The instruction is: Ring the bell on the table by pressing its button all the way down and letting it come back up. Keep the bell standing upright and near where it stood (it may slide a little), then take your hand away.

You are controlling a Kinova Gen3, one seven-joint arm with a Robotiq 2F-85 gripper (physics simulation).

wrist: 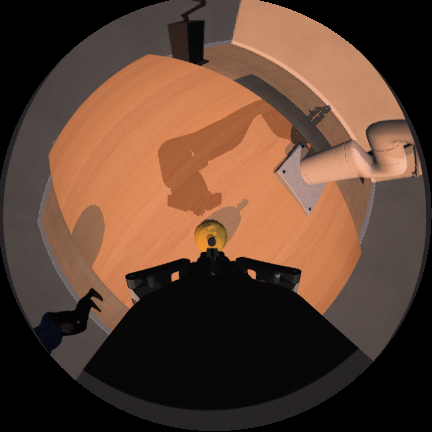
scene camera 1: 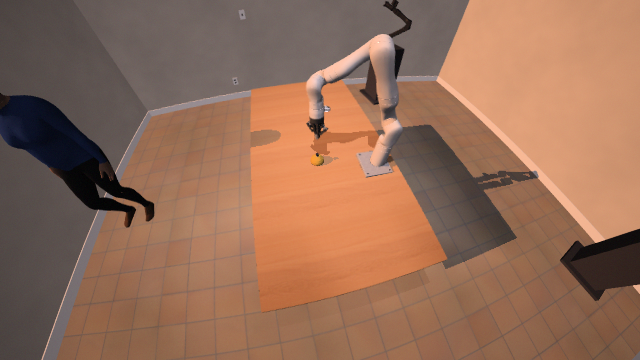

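Where they show: gripper, fingertip midpoint: (wrist: 211,254) (scene camera 1: 317,138); arm's base at its link origin: (wrist: 308,170) (scene camera 1: 377,161).
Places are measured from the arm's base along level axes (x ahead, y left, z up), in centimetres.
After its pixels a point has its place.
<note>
A round golden bell (scene camera 1: 317,160) @[y -12.8, x 35.4, z 2.0 cm] (wrist: 210,232) @[y -16.3, x 33.2, z 2.7 cm] stands upright on the wooden table (scene camera 1: 340,215) @[y 24.1, x 37.7, z -1.6 cm] (wrist: 125,115) @[y -65.2, x 17.9, z -1.6 cm]. Its small dark button (scene camera 1: 317,154) @[y -14.9, x 34.5, z 4.8 cm] (wrist: 212,242) @[y -15.0, x 34.5, z 5.0 cm] stands up at the top of the dome. My gripper (scene camera 1: 317,136) @[y -16.3, x 34.0, z 16.3 cm] (wrist: 211,254) @[y -16.3, x 34.0, z 16.3 cm] is shut and empty. It points down above the bell, with a visible gap between fingertips and button in the scene view. In the wrist view the fingertips show right beside the button, at the lower edge of the bell.
The arm's grey base plate (scene camera 1: 375,166) @[y 3.5, x 3.4, z 0.0 cm] (wrist: 300,182) @[y -1.3, x 6.4, z 0.2 cm] is fixed on the table right of the bell. A dark pedestal (scene camera 1: 370,82) (wrist: 187,42) with a small arm stands behind the table. A person in blue (scene camera 1: 45,130) (wrist: 48,332) is off to the left, beyond the table edge.
</note>
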